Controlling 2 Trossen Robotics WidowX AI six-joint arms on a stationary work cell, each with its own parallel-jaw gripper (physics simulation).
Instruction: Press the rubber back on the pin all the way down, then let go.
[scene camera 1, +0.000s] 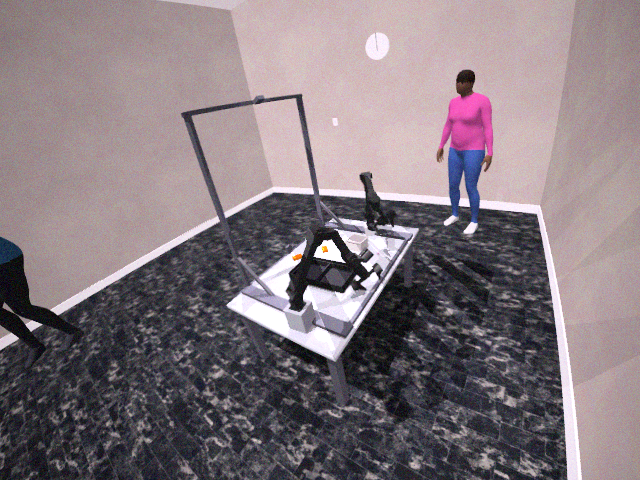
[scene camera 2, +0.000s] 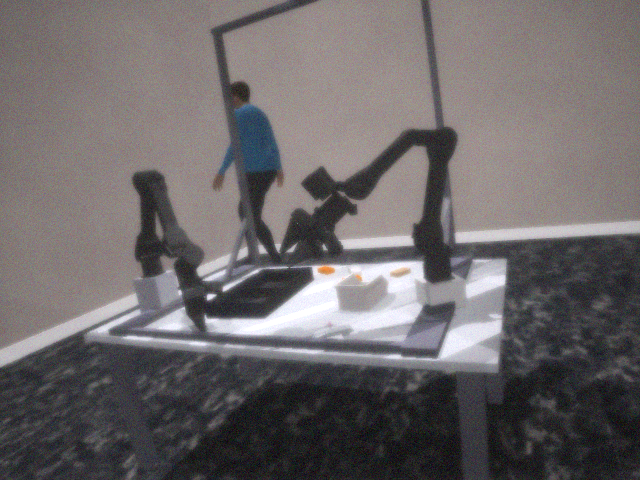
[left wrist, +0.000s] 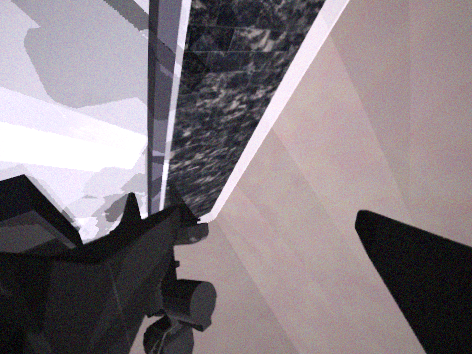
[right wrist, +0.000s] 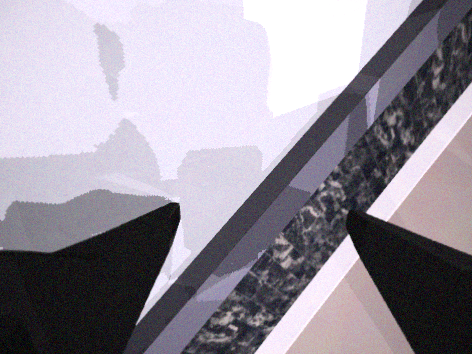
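Seen in the pictures: left gripper, between the fingertips: (scene camera 1: 387, 231) (scene camera 2: 284, 259) (left wrist: 267, 216); right gripper, between the fingertips: (scene camera 1: 373, 284) (scene camera 2: 204, 330) (left wrist: 151, 188) (right wrist: 262, 213); left arm's base, origin of its link: (scene camera 2: 438, 278); right arm's base, origin of its link: (scene camera 1: 297, 305) (scene camera 2: 153, 274).
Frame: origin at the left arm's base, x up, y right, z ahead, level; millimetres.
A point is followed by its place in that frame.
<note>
A small pale shape (scene camera 2: 332, 329) {z 307, x -71, y -5 mm} with a reddish speck lies near the table's front edge in scene camera 2; it is too blurred to identify. I cannot make out the pin or its rubber back in any view. My left gripper (scene camera 1: 383, 223) {z 396, x 133, y -42 mm} (scene camera 2: 285, 258) {z 396, x 133, y -42 mm} (left wrist: 267, 216) {z 396, x 133, y -42 mm} is open and empty, raised above the table, with its fingers spread. My right gripper (scene camera 1: 369, 277) {z 637, x -50, y 95 mm} (scene camera 2: 210, 308) (right wrist: 262, 213) {z 637, x -50, y 95 mm} is open and empty, low beside the black tray near the table's edge. Behind a left finger, part of the right gripper shows in the left wrist view.
The black divided tray (scene camera 1: 345, 283) {z 615, x -30, y 246 mm} (scene camera 2: 232, 313) {z 566, x -55, y 215 mm} lies on the white table (scene camera 1: 268, 317) {z 770, x -71, y 672 mm} (scene camera 2: 480, 341) {z 28, x -71, y -254 mm}. A pale open box (scene camera 1: 357, 242) {z 246, x 3, y 131 mm} (scene camera 2: 359, 298) {z 206, x -34, y 68 mm} stands beside it. Orange pieces (scene camera 1: 296, 256) {z 221, x -56, y 563 mm} (scene camera 2: 326, 270) {z 222, x -56, y 528 mm} lie on the tabletop. A grey rail (scene camera 2: 268, 341) {z 467, x -58, y -47 mm} (right wrist: 300, 157) {z 605, x -59, y 70 mm} runs along the edge.
</note>
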